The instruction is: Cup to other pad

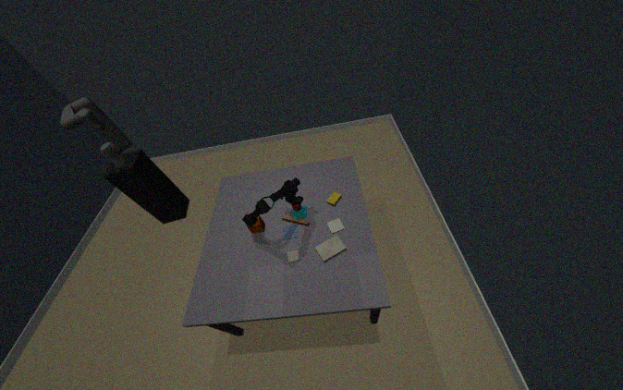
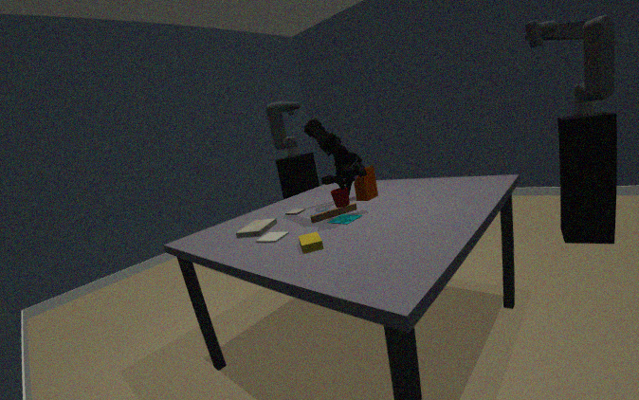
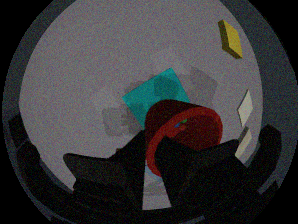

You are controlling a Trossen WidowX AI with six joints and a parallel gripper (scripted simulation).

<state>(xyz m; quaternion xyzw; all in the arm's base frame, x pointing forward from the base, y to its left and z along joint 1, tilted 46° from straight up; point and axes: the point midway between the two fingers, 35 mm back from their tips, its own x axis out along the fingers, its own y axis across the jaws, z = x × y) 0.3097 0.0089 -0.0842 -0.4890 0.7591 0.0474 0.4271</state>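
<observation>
The teal pad lies 30 mm ahead of my gripper tip, 20 mm to the right of it and 100 mm below it. Also, from my gripper tip: red cup: 20 mm ahead, 20 mm to the right; then wooden stick: 20 mm behind, 100 mm to the right, 90 mm below; then pale blue pad: 70 mm behind, 180 mm to the right, 100 mm below.
</observation>
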